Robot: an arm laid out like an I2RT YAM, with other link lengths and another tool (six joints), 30 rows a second.
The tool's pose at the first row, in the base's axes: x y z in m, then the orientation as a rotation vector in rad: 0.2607 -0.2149 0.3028 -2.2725 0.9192 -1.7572
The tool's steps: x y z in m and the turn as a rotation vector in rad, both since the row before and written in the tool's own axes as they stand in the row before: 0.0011 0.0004 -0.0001 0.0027 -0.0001 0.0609; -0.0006 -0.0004 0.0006 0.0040 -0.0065 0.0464; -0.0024 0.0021 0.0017 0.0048 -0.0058 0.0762; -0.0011 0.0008 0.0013 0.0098 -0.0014 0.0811; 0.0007 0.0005 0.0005 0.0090 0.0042 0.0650; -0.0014 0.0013 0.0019 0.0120 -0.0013 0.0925; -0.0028 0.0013 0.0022 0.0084 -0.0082 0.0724; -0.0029 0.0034 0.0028 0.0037 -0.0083 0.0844; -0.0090 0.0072 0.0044 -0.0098 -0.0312 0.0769; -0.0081 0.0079 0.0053 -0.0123 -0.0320 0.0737; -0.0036 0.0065 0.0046 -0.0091 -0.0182 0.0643; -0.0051 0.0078 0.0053 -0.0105 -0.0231 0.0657; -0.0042 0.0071 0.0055 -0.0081 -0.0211 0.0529; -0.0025 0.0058 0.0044 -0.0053 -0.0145 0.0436
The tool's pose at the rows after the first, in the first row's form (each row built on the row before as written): 0.2606 -0.2158 0.3036 -2.2184 0.9746 -1.7323; 0.2612 -0.2153 0.3031 -2.1798 1.0120 -1.7048; 0.2617 -0.2158 0.2996 -2.1136 1.0740 -1.6648; 0.2625 -0.2159 0.2979 -2.0366 1.1331 -1.6279; 0.2628 -0.2168 0.2979 -1.9706 1.1786 -1.6040; 0.2640 -0.2169 0.2955 -1.8809 1.2379 -1.5598; 0.2656 -0.2158 0.2922 -1.8149 1.2794 -1.5160; 0.2671 -0.2155 0.2871 -1.7406 1.3312 -1.4633; 0.2691 -0.2112 0.2757 -1.6923 1.3758 -1.3843; 0.2716 -0.2072 0.2641 -1.6477 1.4171 -1.3051; 0.2737 -0.2061 0.2557 -1.6026 1.4552 -1.2465; 0.2760 -0.2033 0.2456 -1.5584 1.4903 -1.1815; 0.2786 -0.2007 0.2364 -1.5229 1.5151 -1.1270; 0.2806 -0.1991 0.2291 -1.4914 1.5354 -1.0856
